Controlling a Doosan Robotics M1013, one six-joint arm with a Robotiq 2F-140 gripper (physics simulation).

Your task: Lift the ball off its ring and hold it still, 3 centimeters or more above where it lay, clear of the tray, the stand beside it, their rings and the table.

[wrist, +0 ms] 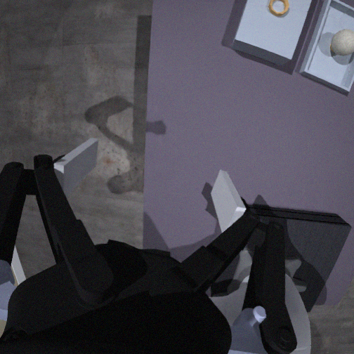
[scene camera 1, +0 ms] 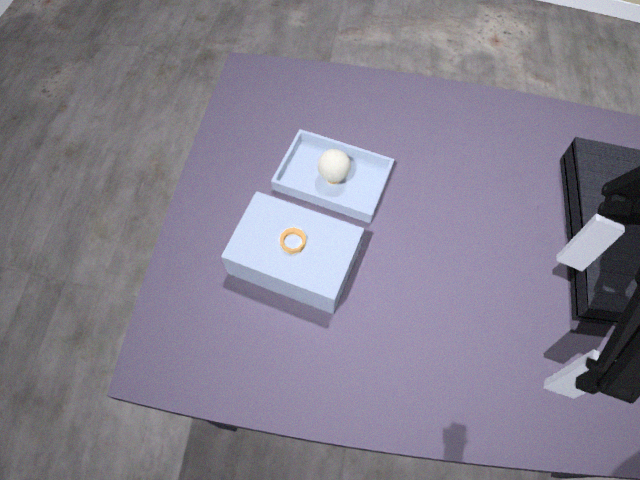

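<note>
A cream ball rests on its orange ring inside the shallow light blue tray. Most of that ring is hidden under the ball. The light blue stand is a closed block beside the tray, with an orange ring lying bare on its top. My gripper is wide open and empty. It hangs at the right side of the scene view, well away from the ball, above the table's near right part and edge.
A black box-like base stands on the purple table at the right. A narrow gap separates the tray from the stand. The grey floor lies beyond the table's edges.
</note>
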